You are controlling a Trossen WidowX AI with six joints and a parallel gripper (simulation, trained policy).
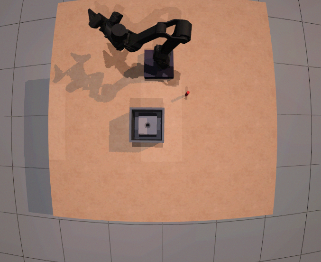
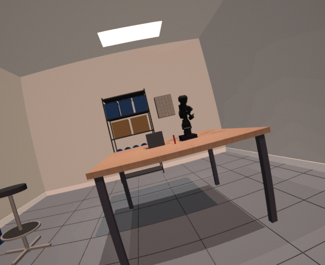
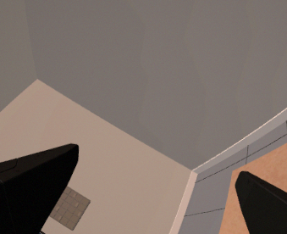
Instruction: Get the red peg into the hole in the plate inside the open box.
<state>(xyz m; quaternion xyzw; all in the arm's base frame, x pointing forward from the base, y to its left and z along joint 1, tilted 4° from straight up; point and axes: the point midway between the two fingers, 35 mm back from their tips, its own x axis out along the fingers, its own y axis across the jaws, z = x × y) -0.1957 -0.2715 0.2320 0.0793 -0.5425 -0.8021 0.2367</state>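
The red peg is 420 mm ahead of my gripper tip, 360 mm to the left of it and 240 mm below it. From my gripper tip the other things lie so: plate: 540 mm ahead, 240 mm below, 140 mm to the left.
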